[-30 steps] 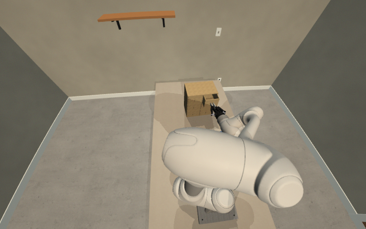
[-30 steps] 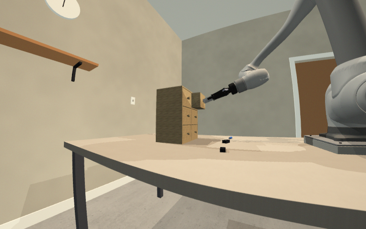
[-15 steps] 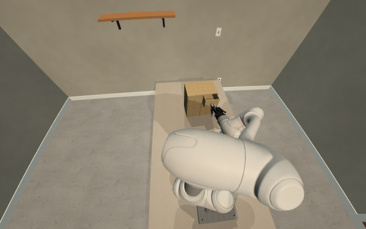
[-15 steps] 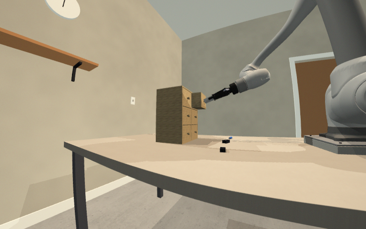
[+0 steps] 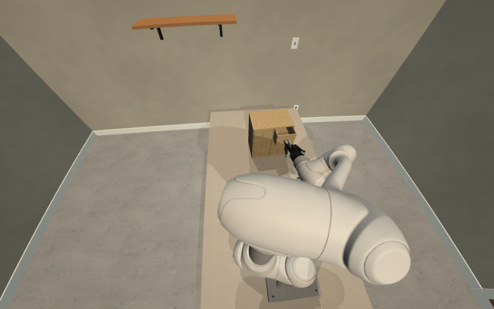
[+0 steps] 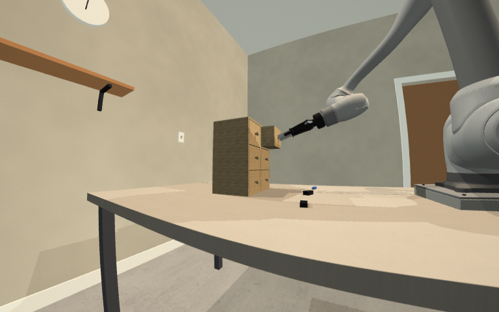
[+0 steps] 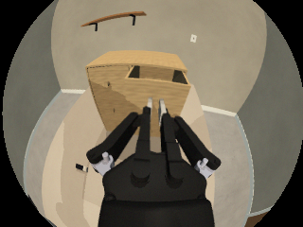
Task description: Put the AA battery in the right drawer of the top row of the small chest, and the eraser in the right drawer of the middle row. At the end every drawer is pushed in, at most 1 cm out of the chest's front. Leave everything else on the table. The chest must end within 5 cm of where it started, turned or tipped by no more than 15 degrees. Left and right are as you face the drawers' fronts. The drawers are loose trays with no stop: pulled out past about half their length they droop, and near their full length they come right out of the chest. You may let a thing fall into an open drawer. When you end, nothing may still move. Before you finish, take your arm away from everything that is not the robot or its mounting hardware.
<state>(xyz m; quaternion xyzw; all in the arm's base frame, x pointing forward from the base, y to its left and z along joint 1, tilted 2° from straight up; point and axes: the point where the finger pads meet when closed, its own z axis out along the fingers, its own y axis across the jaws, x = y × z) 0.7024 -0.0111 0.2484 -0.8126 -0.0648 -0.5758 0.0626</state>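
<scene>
Right now my hand is 11 cm past the blue piece, 14 cm to the left of it and 28 cm above it. Round my hand: black block: 13 cm behind, 4 cm to the left, 28 cm below.
</scene>
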